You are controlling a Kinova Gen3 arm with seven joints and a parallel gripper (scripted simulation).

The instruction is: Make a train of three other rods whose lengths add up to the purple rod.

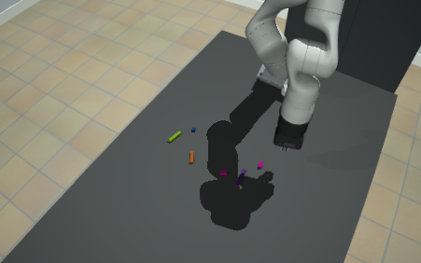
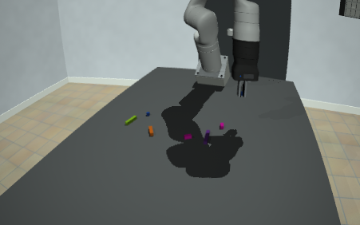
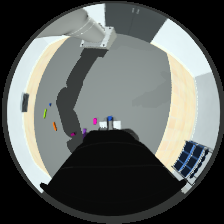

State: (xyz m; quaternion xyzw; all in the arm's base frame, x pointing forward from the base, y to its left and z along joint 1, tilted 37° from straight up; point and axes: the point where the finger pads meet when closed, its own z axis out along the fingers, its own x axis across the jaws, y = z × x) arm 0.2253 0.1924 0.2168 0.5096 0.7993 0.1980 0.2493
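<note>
My gripper is now 13 cm short of the lime rod, 33 cm to the left of it and 11 cm above it. Round my hand: orange rod: 15 cm ahead, 23 cm to the right, 11 cm below; then purple rod: 11 cm ahead, 7 cm to the right, 11 cm below.
</note>
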